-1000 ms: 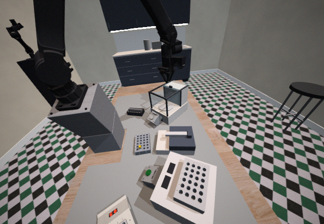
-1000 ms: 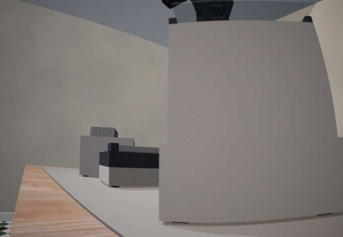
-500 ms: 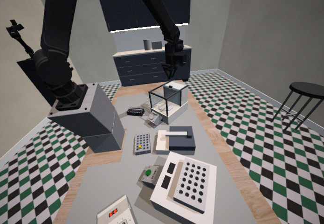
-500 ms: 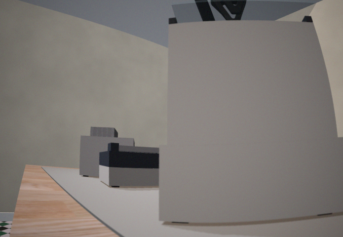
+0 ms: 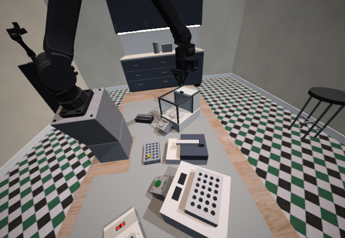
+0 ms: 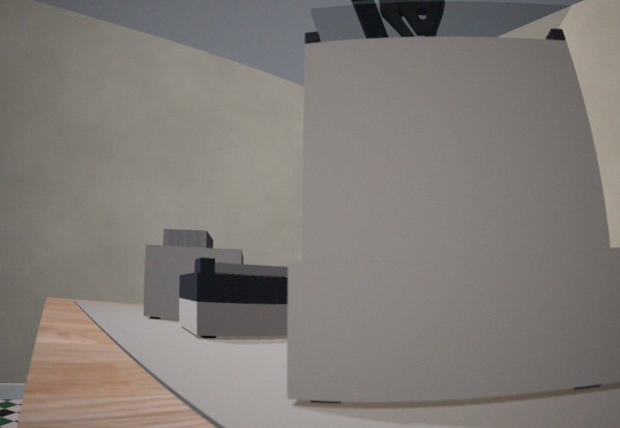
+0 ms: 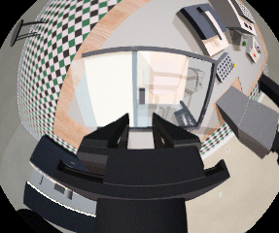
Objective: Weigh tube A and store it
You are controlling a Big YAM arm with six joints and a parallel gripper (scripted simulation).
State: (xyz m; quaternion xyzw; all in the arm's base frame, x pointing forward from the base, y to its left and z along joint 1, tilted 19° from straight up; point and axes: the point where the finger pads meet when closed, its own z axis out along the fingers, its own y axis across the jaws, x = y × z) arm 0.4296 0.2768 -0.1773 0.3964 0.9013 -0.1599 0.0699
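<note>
Now: the balance door 7 cm below my hand, 2 cm ahead of it and 1 cm to the left of it. From my hand the other things lie so: magnet block 30 cm behind, 26 cm below, 1 cm to the left; then spectrophotometer 33 cm to the right, 21 cm below, 2 cm behind; then tube rack 31 cm to the right, 26 cm below, 22 cm behind.
</note>
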